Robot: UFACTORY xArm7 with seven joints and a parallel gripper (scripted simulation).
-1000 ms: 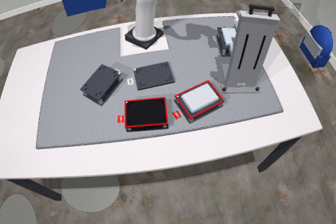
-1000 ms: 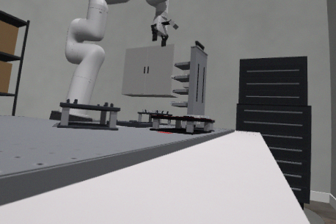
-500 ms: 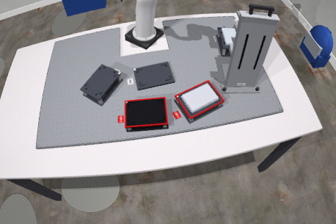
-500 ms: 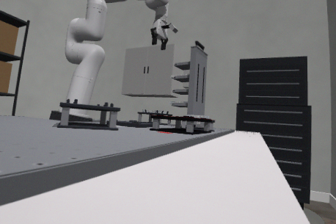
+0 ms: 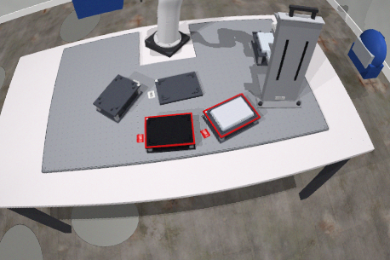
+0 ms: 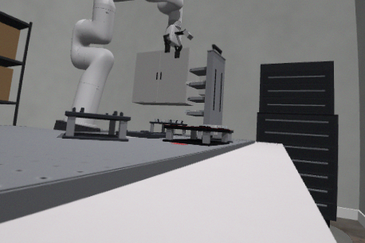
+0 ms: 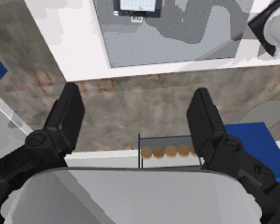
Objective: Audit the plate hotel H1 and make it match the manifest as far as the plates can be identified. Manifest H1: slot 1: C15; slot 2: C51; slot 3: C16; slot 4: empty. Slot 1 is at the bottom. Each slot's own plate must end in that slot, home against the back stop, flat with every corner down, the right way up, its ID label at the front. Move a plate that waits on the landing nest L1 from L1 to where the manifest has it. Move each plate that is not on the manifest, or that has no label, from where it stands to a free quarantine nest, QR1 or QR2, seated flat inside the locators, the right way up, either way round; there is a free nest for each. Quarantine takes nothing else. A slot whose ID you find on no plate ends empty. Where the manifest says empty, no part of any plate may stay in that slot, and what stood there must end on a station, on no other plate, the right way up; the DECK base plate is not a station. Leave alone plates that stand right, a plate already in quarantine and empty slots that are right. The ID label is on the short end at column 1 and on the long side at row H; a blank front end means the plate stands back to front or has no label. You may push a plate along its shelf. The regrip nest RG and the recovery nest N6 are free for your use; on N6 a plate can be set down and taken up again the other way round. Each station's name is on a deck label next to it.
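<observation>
Now: hand 44 cm above the RG label, 9 cm past it and 2 cm to the right of it. The rest, counted from my hand: H1 label: 44 cm below, 16 cm ahead, 6 cm to the left; then white plate: 40 cm below, 30 cm ahead, 28 cm to the right; then plate labelled C16: 18 cm below, 18 cm ahead, 5 cm to the right.
</observation>
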